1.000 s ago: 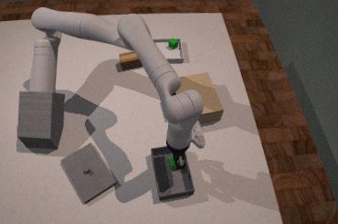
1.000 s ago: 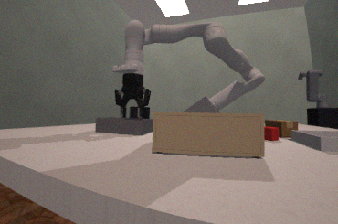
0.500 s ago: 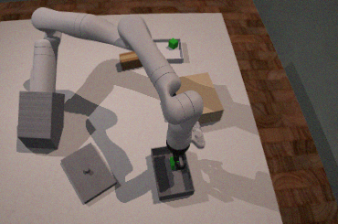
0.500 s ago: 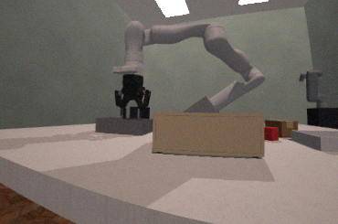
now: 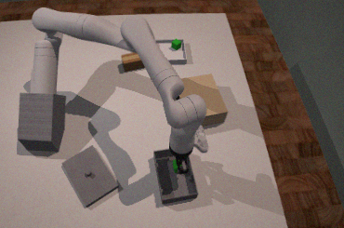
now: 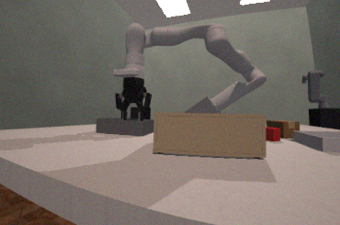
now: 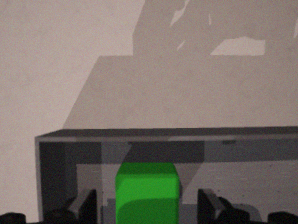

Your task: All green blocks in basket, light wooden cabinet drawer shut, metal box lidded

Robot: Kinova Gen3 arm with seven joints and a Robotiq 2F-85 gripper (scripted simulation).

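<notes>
Right now the metal box is 30 mm to the right of my hand, 30 mm below it and 20 mm behind it. From my hand the other things lie so: cardboard box (520 mm to the left, 150 mm behind, 20 mm below); light wooden cabinet (260 mm to the left, 100 mm ahead, 20 mm below); red block (450 mm to the left, 40 mm below, 40 mm behind).
</notes>
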